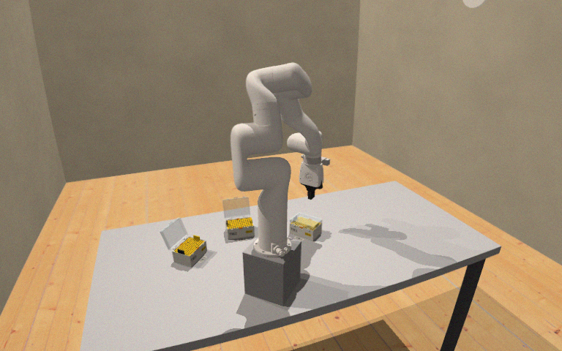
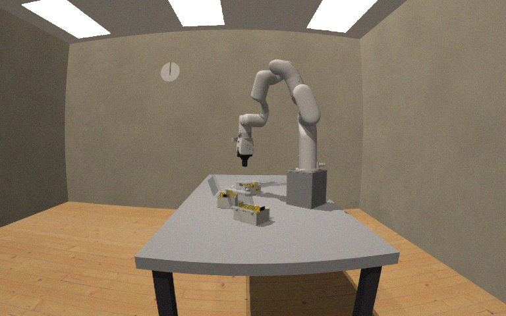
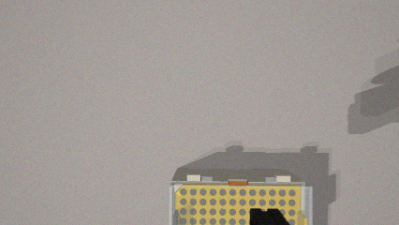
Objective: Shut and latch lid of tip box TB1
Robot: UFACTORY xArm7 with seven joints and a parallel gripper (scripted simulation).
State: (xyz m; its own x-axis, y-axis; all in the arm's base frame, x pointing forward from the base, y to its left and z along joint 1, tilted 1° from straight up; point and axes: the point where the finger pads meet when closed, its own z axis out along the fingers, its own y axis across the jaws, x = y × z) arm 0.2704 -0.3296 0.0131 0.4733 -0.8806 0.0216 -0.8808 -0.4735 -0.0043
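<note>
Now: hand 20 mm past the clear lid, 40 mm to the right of it and 120 mm above it. From my hand the other things lie so: tip box (20 mm behind, 40 mm to the left, 130 mm below); TB1 label (50 mm behind, 90 mm to the left, 180 mm below).
</note>
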